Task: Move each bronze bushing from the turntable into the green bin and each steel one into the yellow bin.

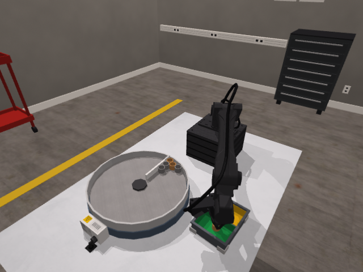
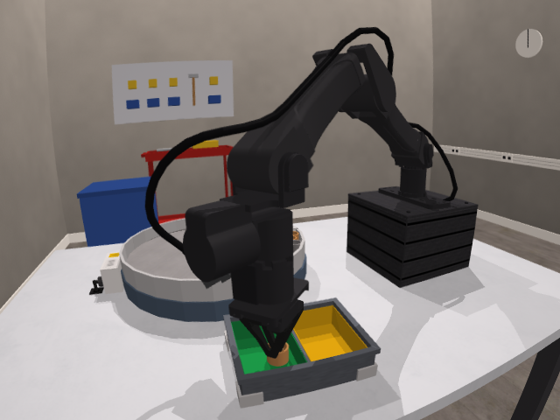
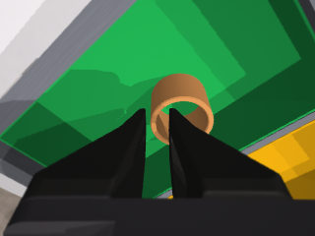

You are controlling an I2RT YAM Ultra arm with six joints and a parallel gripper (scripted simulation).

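My hand is 2 cm above the green bin, 1 cm to the left of it and 1 cm short of it. Also, from my hand: dark grey tray (4 cm behind, 1 cm to the right, 1 cm below); turntable (36 cm to the right, 3 cm ahead, 2 cm above); yellow bin (8 cm behind, 2 cm below).
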